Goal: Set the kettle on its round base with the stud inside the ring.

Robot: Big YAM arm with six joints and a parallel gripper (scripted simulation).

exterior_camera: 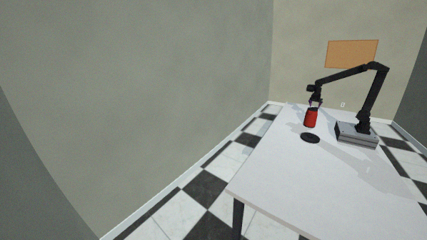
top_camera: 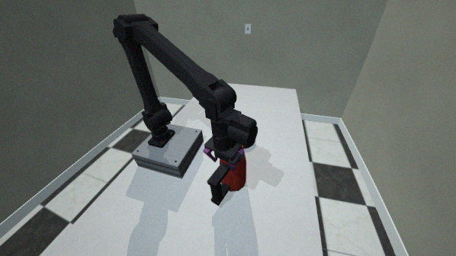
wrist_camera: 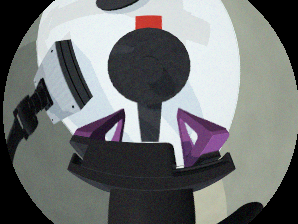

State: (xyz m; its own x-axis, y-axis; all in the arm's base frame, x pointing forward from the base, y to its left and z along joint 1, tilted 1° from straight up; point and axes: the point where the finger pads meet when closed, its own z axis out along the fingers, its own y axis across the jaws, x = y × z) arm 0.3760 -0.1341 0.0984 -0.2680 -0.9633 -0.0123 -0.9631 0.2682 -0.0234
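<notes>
Right now my hand is 8 cm above the red kettle and 3 cm to the right of it. From my hand the other things lie so: round black base (32 cm to the left, 17 cm below).
</notes>
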